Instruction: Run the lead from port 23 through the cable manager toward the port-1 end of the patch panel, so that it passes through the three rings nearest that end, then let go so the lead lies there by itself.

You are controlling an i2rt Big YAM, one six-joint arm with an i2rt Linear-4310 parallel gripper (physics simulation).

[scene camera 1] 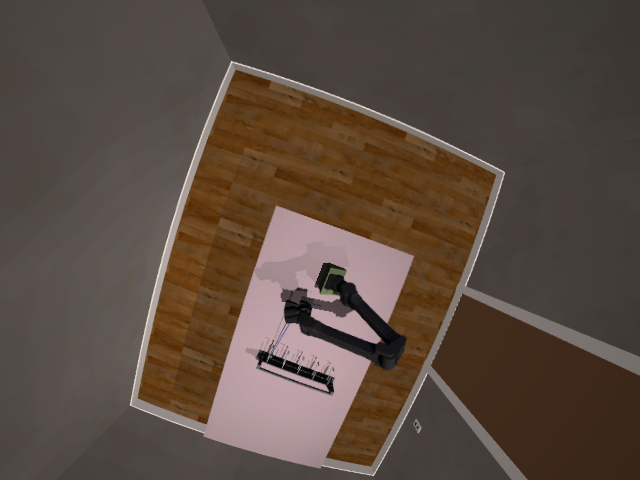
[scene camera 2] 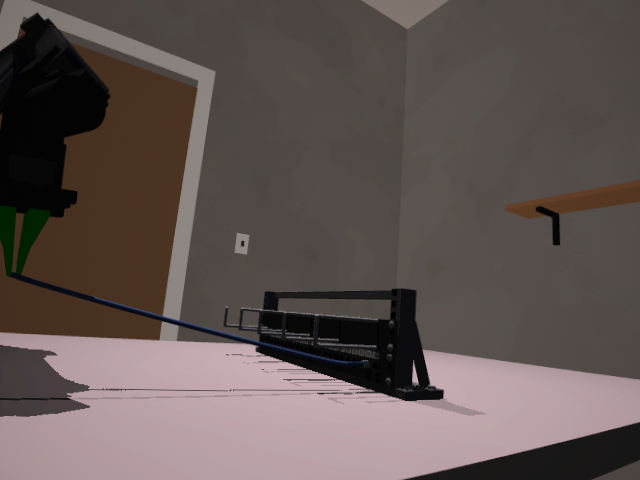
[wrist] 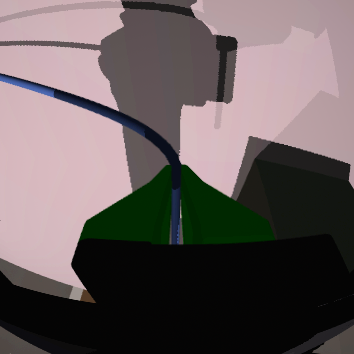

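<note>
My gripper (scene camera 2: 14,273) (wrist: 175,173) is shut on the blue lead (scene camera 1: 279,338) (scene camera 2: 155,316) (wrist: 100,107), high above the table and off the front of the panel. Its fingertips are hidden in scene camera 1. The lead slopes down from the green fingers to a plug (scene camera 2: 366,364) near the near end of the black patch panel in scene camera 2. The wire rings of the cable manager (scene camera 2: 315,330) stick out above the port row. The lead shows below the rings, apparently outside them. Port numbers are too small to read.
A black rack frame (scene camera 1: 294,380) (scene camera 2: 336,295) holds the panel and cable manager upright on the pink table (scene camera 1: 268,413) (scene camera 2: 206,439). The arm's base plate (scene camera 1: 338,271) stands farther along the table. A wooden wall shelf (scene camera 2: 578,199) is at the right in scene camera 2.
</note>
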